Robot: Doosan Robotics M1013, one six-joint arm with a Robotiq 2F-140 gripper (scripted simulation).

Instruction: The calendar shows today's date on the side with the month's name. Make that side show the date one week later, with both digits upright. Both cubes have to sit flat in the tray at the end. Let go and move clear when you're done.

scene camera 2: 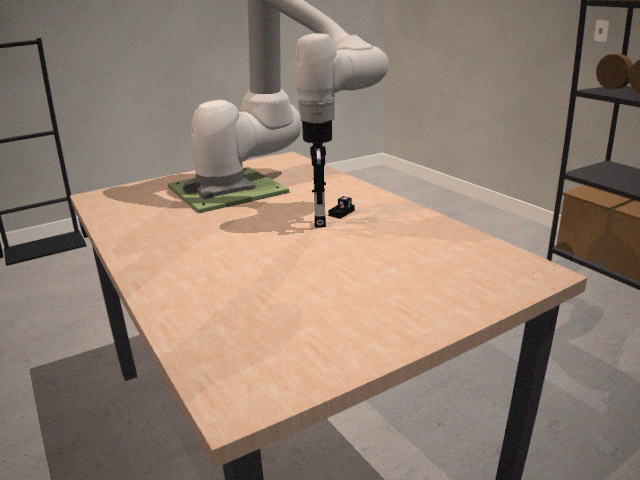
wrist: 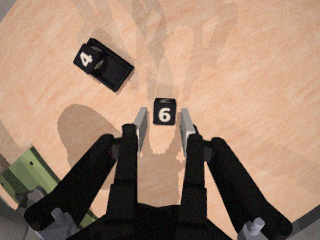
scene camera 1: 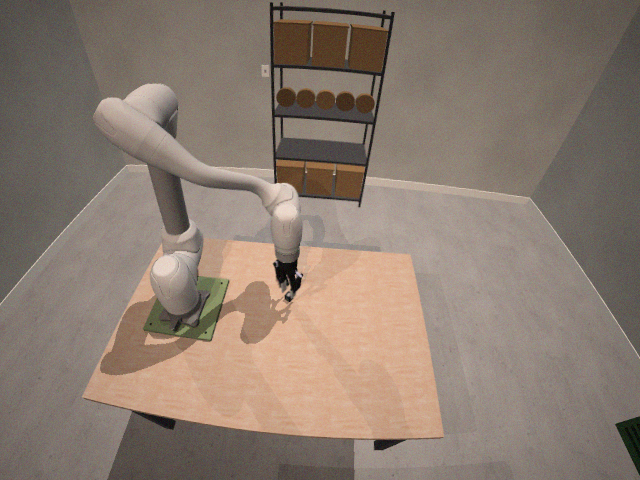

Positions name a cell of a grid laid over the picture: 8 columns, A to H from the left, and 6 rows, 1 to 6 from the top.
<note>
In view: the gripper (scene camera 2: D3) and a black tray (wrist: C2).
The gripper also shows in the wrist view (wrist: E3).
</note>
